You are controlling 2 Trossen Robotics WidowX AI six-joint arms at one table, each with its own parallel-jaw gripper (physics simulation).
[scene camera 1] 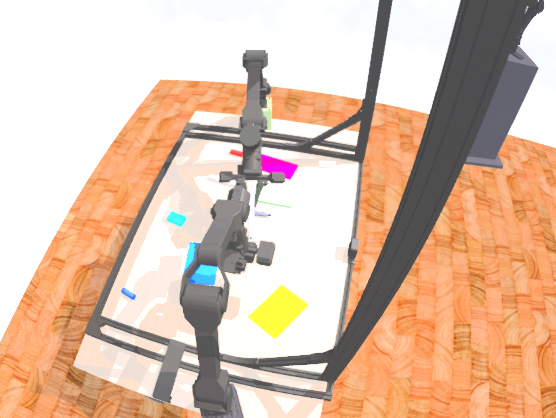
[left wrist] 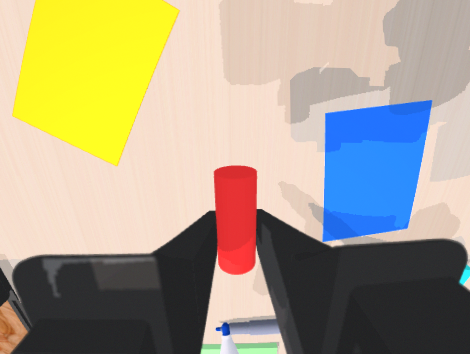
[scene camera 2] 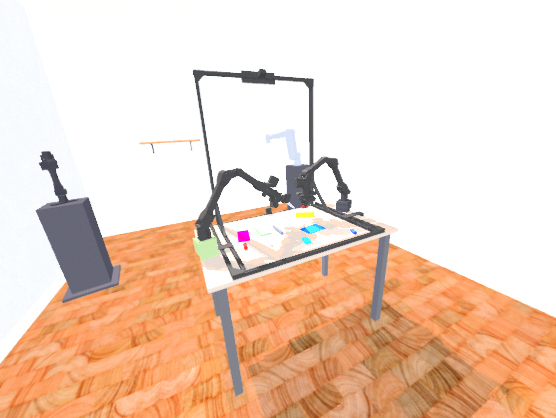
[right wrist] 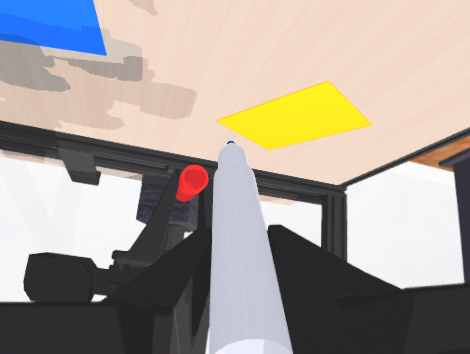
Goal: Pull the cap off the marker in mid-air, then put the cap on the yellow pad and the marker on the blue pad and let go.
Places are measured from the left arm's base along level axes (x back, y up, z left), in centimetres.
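Pixels of known places: left gripper, fingertip midpoint: (left wrist: 235,218) (scene camera 2: 304,207) (right wrist: 191,172); right gripper, fingertip midpoint: (scene camera 1: 251,207) (right wrist: 239,239); left arm's base, origin of the base link: (scene camera 1: 218,404) (scene camera 2: 344,200) (right wrist: 170,226); right arm's base, origin of the base link: (scene camera 2: 204,237).
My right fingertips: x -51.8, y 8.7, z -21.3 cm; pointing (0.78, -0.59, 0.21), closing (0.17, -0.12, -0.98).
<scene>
Ahead of a thing's pixels: the offset from my right fingertips to its middle. "pt": to the spot under its first point.
My left gripper (left wrist: 235,218) is shut on the red cap @(dx +13.4, dy -5.8, dz +6.2 cm) (left wrist: 235,220) (right wrist: 193,181) and holds it above the table. My right gripper (right wrist: 239,239) is shut on the white marker @(dx +1.6, dy -1.5, dz +0.5 cm) (right wrist: 240,240), whose bare blue tip @(pt dx +6.4, dy -5.8, dz +1.9 cm) (left wrist: 225,328) shows in the left wrist view. The cap and marker are apart. The yellow pad @(dx +25.7, dy -17.4, dz -1.2 cm) (scene camera 1: 278,311) (scene camera 2: 305,214) (left wrist: 95,75) (right wrist: 300,117) lies at the lower right of the table in scene camera 1. The blue pad @(dx +3.9, dy -17.4, dz +18.0 cm) (scene camera 1: 202,276) (scene camera 2: 313,229) (left wrist: 372,175) (right wrist: 50,27) lies left of it, partly hidden by the left arm in scene camera 1.
A magenta pad @(dx -30.5, dy -17.1, dz -15.1 cm) (scene camera 1: 280,166) (scene camera 2: 243,236), a red piece @(dx -40.9, dy -16.4, dz -2.3 cm) (scene camera 1: 235,152) (scene camera 2: 245,246), a grey-blue pen @(dx -11.4, dy -16.6, dz -1.2 cm) (scene camera 2: 278,229) (left wrist: 255,327), a cyan block @(dx -15.1, dy -16.7, dz +24.1 cm) (scene camera 1: 176,219) (scene camera 2: 306,240) and a blue piece @(dx +10.9, dy -16.4, dz +43.8 cm) (scene camera 1: 128,293) (scene camera 2: 353,231) lie on the table. A dark frame (scene camera 1: 140,225) borders it.
</scene>
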